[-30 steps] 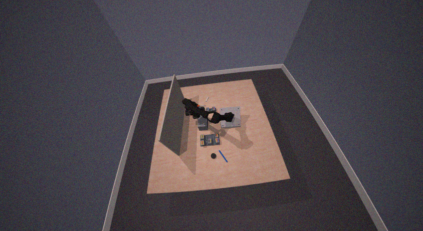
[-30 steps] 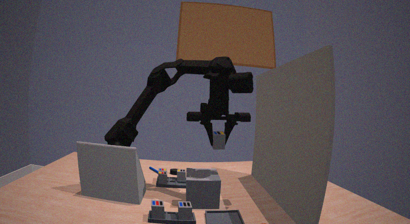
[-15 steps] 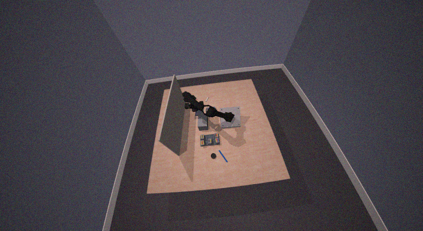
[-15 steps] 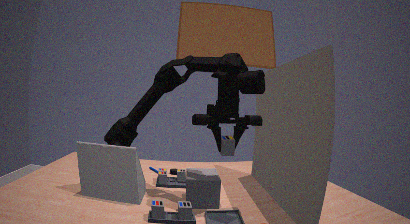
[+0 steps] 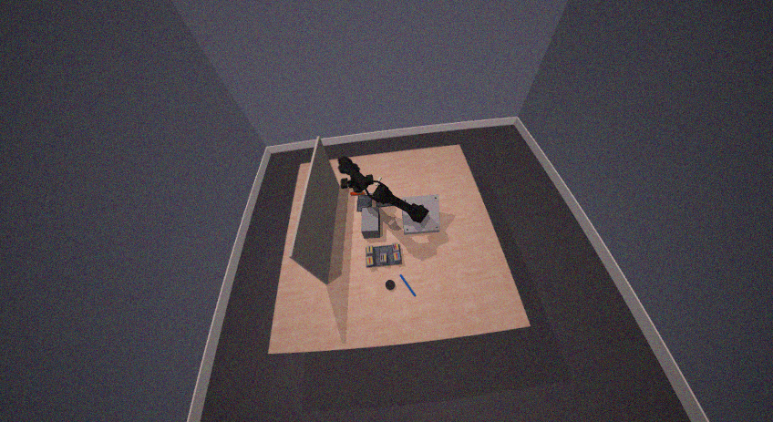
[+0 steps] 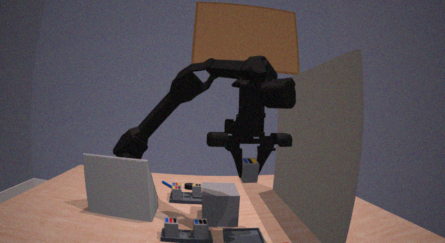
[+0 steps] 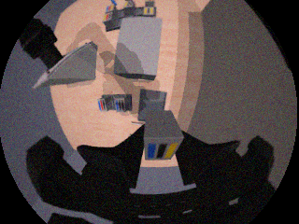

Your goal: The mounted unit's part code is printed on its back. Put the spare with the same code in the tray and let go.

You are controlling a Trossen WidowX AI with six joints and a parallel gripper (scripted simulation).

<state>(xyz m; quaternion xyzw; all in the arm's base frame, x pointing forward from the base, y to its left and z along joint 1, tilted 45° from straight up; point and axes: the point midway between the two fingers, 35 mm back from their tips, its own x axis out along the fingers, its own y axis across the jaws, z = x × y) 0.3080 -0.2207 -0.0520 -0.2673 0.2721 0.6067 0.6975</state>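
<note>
Now: gripper tip 20 mm to the left of the dark tray and 170 mm above it. The rest, counted from my gripper tip: tall grey panel: 220 mm ahead, 130 mm to the left, 50 mm above; then grey mounted unit: 30 mm behind, 180 mm to the left, 120 mm below; then rack: 70 mm behind, 370 mm to the left, 160 mm below.
</note>
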